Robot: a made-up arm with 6 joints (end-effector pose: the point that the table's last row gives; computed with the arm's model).
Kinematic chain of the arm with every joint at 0, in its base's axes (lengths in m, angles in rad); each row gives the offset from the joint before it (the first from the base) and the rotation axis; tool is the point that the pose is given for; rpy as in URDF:
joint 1: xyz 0 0 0.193 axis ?
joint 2: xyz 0 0 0 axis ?
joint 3: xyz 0.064 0 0.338 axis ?
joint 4: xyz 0.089 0 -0.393 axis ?
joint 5: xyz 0 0 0 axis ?
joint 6: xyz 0.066 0 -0.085 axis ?
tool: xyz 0 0 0 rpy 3.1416 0 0
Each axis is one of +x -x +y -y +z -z.
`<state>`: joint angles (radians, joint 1 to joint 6).
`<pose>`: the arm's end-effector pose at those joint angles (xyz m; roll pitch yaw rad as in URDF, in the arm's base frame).
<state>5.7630 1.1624 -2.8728 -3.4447 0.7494 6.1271</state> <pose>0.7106 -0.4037 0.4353 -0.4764 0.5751 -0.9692</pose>
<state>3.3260 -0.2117 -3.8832 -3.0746 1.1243 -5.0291</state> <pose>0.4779 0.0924 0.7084 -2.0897 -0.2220 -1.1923</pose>
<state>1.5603 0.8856 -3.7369 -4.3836 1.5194 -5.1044</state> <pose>-0.0737 0.3251 0.8342 -1.4279 -0.1137 1.8458</pose>
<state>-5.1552 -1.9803 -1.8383 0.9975 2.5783 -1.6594</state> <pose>-0.3276 -0.4925 0.3735 2.2014 0.6267 -2.6440</pose>
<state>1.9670 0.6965 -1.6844 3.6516 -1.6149 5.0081</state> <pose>-0.2474 0.4877 0.2478 2.3766 0.2221 -0.1348</pose>
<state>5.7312 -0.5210 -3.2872 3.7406 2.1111 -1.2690</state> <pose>-0.4599 0.2125 0.7274 2.8110 -0.4725 -1.9350</pose>
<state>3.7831 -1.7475 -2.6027 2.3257 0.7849 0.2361</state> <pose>0.6837 0.4985 0.2819 1.9568 -1.0038 1.3286</pose>
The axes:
joint 1: +z
joint 2: +y
joint 3: +y
joint 4: -z
joint 5: +y
joint 6: -z

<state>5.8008 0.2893 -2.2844 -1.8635 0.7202 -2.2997</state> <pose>0.5078 -0.2729 0.7875 -0.8282 0.7755 -2.2875</pose>
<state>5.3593 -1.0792 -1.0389 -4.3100 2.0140 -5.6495</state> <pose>0.0891 0.0424 0.7367 -1.4917 -0.0292 -0.3414</pose>
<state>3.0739 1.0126 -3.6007 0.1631 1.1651 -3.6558</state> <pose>-0.5440 0.0284 0.7520 -1.9011 1.1216 1.3548</pose>
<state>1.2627 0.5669 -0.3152 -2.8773 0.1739 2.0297</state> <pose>0.0339 0.1499 -0.0391 -3.1082 0.0891 2.1175</pose>
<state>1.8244 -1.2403 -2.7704 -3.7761 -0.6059 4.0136</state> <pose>0.2164 -0.5925 0.6329 -0.2076 0.4505 -0.9737</pose>
